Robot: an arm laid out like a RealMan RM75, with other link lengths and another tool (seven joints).
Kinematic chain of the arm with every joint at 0, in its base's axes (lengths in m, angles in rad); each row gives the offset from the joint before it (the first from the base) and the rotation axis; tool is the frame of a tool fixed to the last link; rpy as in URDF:
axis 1: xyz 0 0 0.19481 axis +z
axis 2: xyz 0 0 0 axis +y
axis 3: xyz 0 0 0.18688 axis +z
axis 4: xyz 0 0 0 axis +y
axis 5: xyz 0 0 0.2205 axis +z
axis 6: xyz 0 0 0 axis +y
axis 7: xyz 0 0 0.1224 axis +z
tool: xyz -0.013 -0.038 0.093 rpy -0.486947 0 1.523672
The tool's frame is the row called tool.
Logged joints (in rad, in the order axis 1, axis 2, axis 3, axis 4, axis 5, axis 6, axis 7), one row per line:
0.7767, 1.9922, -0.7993, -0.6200, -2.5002, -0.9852, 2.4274
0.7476, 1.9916, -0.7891, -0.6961, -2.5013, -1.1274, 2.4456
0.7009, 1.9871, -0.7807, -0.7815, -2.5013, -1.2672, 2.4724
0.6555, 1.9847, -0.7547, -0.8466, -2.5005, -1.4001, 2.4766
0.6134, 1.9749, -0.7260, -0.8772, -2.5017, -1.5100, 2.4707
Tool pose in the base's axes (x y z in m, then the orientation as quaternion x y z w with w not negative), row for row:
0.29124, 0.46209, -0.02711, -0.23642, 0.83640, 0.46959, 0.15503
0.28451, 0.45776, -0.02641, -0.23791, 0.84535, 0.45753, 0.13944
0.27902, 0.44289, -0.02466, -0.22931, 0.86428, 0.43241, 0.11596
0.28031, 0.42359, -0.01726, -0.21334, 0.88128, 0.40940, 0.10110
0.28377, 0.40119, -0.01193, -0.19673, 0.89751, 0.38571, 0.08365
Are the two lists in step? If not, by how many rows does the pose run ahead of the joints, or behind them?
The pose runs 1 row behind the joints: the pose in row i belongs to the joints in row i - 1.
